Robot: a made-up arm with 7 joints.
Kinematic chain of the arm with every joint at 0, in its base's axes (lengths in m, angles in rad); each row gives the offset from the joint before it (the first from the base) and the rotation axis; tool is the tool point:
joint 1: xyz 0 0 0 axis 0 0.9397 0.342
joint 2: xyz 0 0 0 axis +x
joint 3: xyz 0 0 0 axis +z
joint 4: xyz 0.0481 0 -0.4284 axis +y
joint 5: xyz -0.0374 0 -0.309 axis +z
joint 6: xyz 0 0 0 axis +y
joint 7: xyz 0 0 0 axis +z
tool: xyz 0 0 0
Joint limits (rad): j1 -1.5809..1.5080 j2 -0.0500..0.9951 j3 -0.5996..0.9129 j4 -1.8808..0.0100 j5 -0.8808..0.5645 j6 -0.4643..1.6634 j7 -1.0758..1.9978
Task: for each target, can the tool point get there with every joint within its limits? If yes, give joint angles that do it. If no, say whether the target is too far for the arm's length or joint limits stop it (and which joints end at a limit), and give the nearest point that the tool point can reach.
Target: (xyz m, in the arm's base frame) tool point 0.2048 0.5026 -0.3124
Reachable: yes | joints 0.1288 0.6441 0.7037 -1.3834 -0.4278 1.1127 1.6711
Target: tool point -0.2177 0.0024 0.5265
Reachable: no: joint limits stop it (at a limit: joint 1, joint 2, joint 4) | nearest point 0.1892 0.2308 0.4157 | short by 0.480 m
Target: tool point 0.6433 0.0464 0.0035
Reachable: yes | joints -1.0399 0.2307 0.3383 -1.2832 -0.7510 0.2121 -0.2684
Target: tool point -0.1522 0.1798 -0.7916
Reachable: no: too far | nearest point -0.1368 0.1616 -0.7115 | short by 0.084 m
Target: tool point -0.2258 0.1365 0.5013
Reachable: no: joint limits stop it (at a limit: joint 1, joint 2, joint 4) | nearest point 0.1524 0.2922 0.3915 | short by 0.423 m
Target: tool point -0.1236 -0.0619 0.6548
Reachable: no: joint limits stop it (at a limit: joint 1, joint 2, joint 4) | nearest point 0.2272 0.1736 0.4244 | short by 0.481 m
